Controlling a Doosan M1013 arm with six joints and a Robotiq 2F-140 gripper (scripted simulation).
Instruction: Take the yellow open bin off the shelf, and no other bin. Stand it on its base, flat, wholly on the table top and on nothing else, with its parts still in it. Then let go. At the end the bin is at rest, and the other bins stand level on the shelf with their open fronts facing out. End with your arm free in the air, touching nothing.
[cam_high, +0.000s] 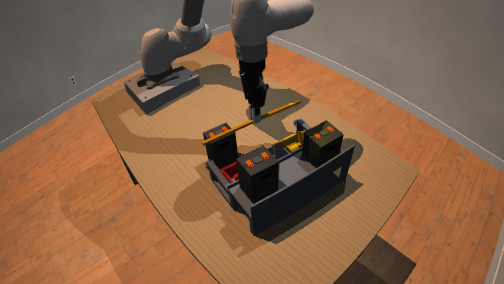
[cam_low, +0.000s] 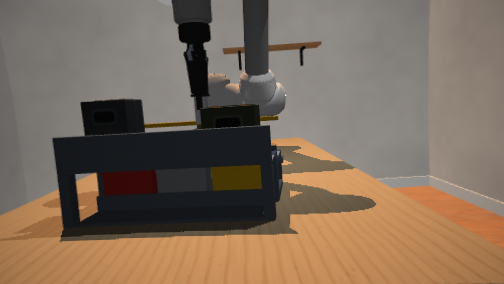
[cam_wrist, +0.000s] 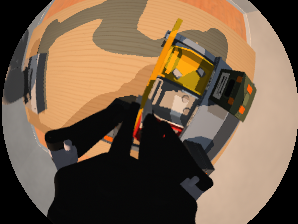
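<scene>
The thin yellow bar lies 30 mm below my hand. Round my hand: yellow open bin 110 mm ahead, 110 mm to the left, 150 mm below; then red bin 100 mm ahead, 120 mm to the right, 150 mm below; then grey bin 110 mm ahead, 150 mm below.
</scene>
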